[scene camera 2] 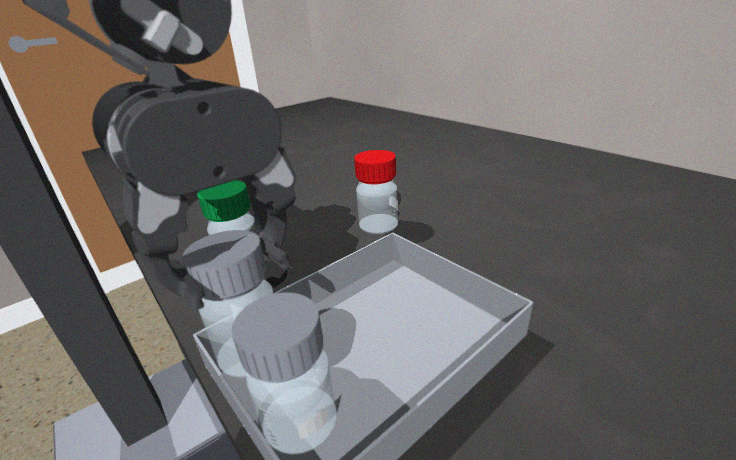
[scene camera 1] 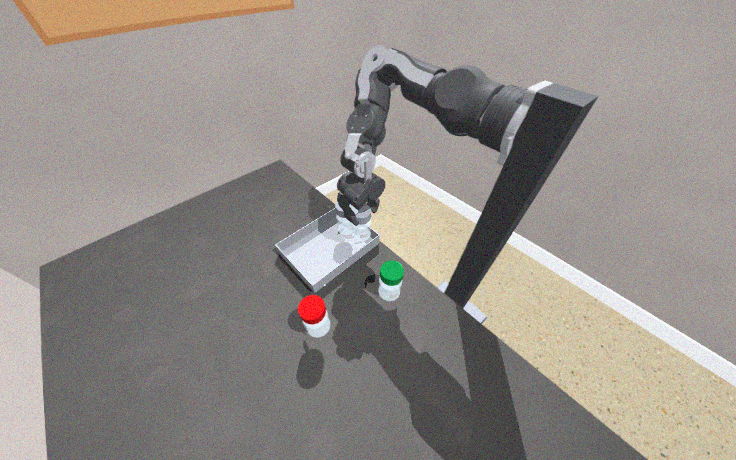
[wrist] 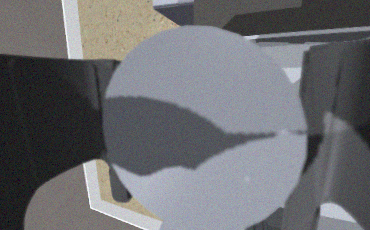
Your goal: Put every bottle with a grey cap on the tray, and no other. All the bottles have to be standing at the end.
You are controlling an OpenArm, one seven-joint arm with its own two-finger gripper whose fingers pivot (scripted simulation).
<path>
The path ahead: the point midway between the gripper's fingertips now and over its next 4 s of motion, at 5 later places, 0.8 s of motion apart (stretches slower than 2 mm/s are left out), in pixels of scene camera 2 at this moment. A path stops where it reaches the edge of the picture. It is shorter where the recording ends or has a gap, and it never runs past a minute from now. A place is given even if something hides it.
The gripper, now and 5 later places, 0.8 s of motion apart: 230, 272; 239, 293; 240, 295; 239, 290; 233, 272; 218, 203
</path>
